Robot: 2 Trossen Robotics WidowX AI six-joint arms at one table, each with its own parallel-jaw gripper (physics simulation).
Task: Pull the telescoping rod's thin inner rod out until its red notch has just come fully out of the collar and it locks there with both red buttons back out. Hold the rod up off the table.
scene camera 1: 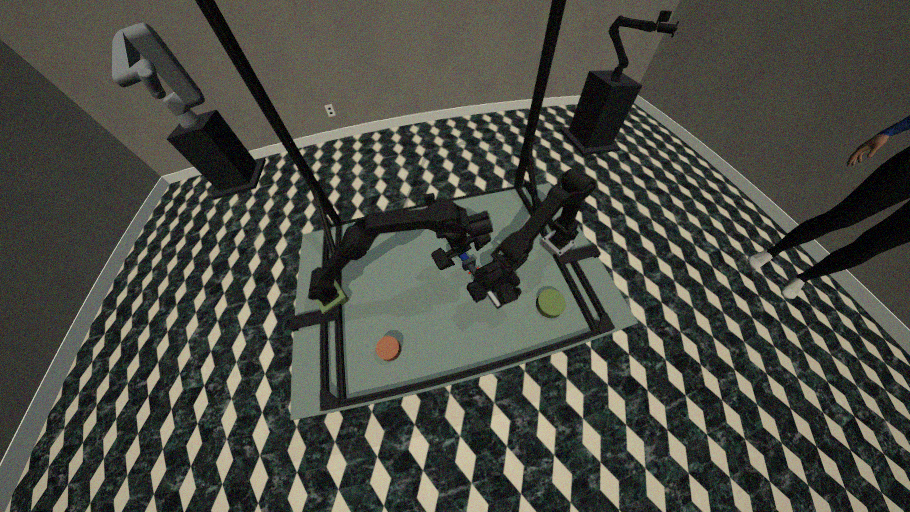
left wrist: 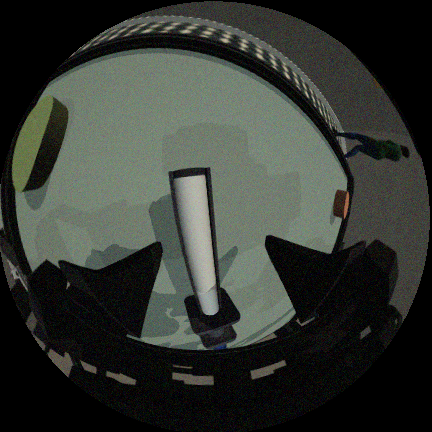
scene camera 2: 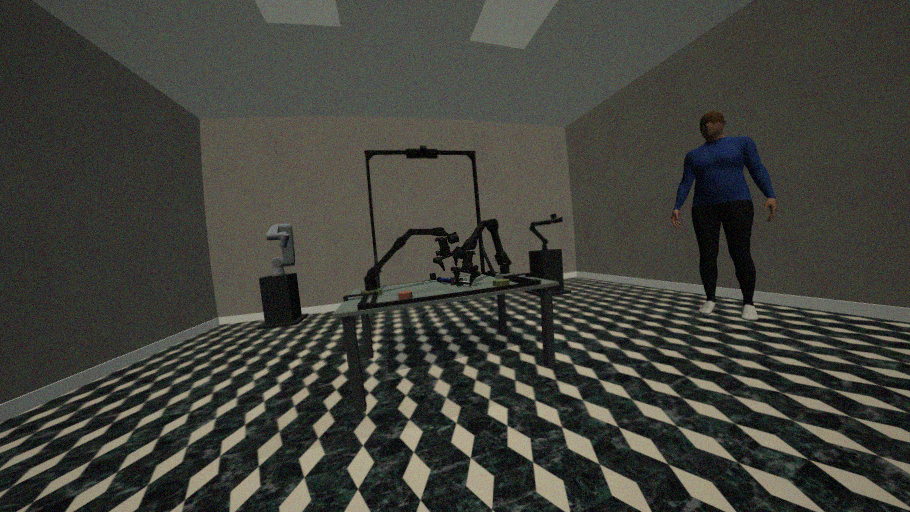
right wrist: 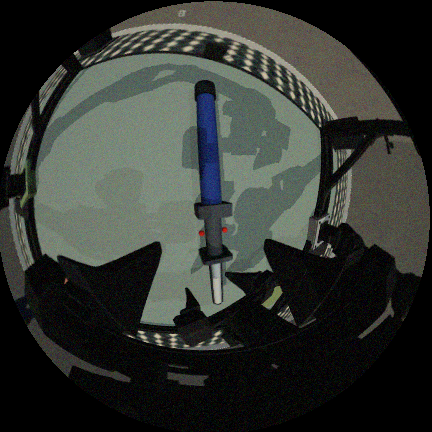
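The telescoping rod lies on the table. Its blue tube (scene camera 1: pixel 464 257) (right wrist: pixel 209 150) is nearest my right gripper, with a grey collar (right wrist: pixel 214 227) at its end. Both red buttons stand out at the collar's sides in the right wrist view. The white inner rod (left wrist: pixel 195 230) (right wrist: pixel 216 287) (scene camera 1: pixel 494 299) extends from the collar; no red notch shows on it. My left gripper (left wrist: pixel 213 244) (scene camera 1: pixel 495 287) is open above the inner rod, a finger on each side of it. My right gripper (right wrist: pixel 212 246) (scene camera 1: pixel 453 253) is open above the rod, higher than the left, and holds nothing.
A green disc (scene camera 1: pixel 551 302) (left wrist: pixel 35 145) lies right of the rod in scene camera 1. An orange disc (scene camera 1: pixel 387 348) (scene camera 2: pixel 405 295) (left wrist: pixel 341 204) lies near the front edge. A green square frame (scene camera 1: pixel 333 300) surrounds the right arm's base. The two forearms are close together over the rod.
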